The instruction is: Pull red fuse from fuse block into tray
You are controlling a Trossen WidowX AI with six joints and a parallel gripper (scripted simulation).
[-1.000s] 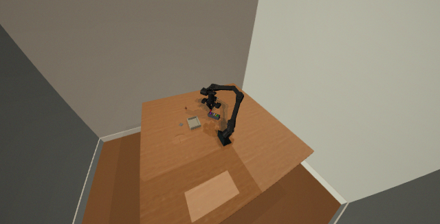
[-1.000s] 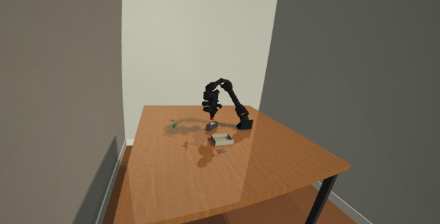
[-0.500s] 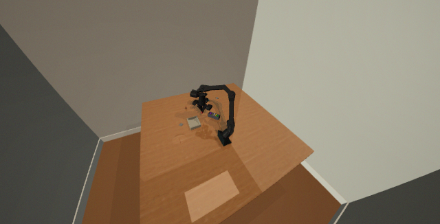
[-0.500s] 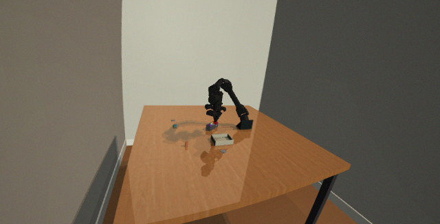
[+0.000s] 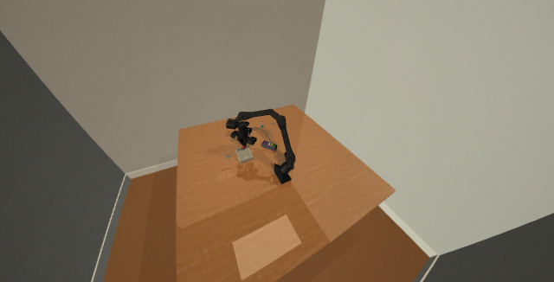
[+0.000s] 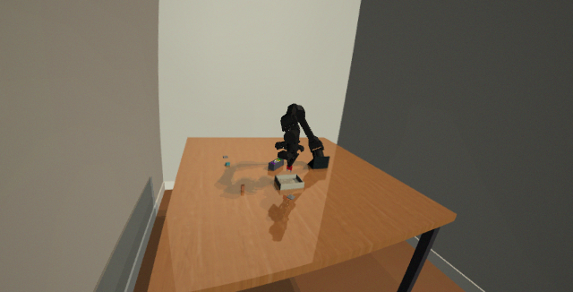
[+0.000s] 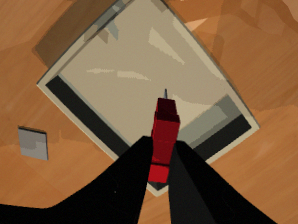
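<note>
My gripper tip is 90 mm above the tray and 10 mm to the right of it. Round my gripper tip: white fuse (200 mm to the right, 70 mm below, 20 mm ahead); red fuse (10 mm below); purple fuse (170 mm to the right, 70 mm below, 50 mm ahead).
</note>
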